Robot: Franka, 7 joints.
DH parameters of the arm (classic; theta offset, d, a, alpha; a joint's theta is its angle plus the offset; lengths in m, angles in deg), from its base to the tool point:
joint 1: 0 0.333 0 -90
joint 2: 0 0 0 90
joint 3: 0 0.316 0.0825 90
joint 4: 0 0 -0.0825 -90
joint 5: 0 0.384 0 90
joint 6: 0 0 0.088 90
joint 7: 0 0.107 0 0
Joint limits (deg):
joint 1: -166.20..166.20
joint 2: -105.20..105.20
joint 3: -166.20..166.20
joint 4: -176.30..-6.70
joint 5: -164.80..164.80
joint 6: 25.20..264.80
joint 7: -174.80..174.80
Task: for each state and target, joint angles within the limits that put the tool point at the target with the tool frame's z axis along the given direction. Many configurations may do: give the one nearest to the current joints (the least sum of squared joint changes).
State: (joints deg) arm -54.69 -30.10 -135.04 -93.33 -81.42 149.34 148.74
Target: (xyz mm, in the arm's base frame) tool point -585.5 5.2 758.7 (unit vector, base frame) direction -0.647 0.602 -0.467
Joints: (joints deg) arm -47.91 2.09 -131.22 -86.05 -47.91 126.21 148.74
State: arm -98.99 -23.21 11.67 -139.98 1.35 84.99 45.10
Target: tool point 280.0 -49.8 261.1 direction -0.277 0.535 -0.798
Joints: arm -56.83 -27.15 42.97 -163.52 42.60 104.14 45.10
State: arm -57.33 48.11 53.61 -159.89 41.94 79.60 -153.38
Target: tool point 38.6 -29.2 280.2 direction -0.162 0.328 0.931
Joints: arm -84.37 20.38 18.40 -175.74 7.77 36.89 -153.38
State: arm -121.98 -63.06 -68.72 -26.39 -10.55 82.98 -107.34
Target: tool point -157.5 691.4 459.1 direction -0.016 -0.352 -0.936
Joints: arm -103.90 -61.35 -105.28 -41.46 -48.41 60.45 -107.34
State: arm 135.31 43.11 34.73 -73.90 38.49 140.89 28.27
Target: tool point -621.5 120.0 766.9 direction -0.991 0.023 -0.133
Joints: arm 142.66 9.23 32.92 -83.91 23.63 173.19 28.27
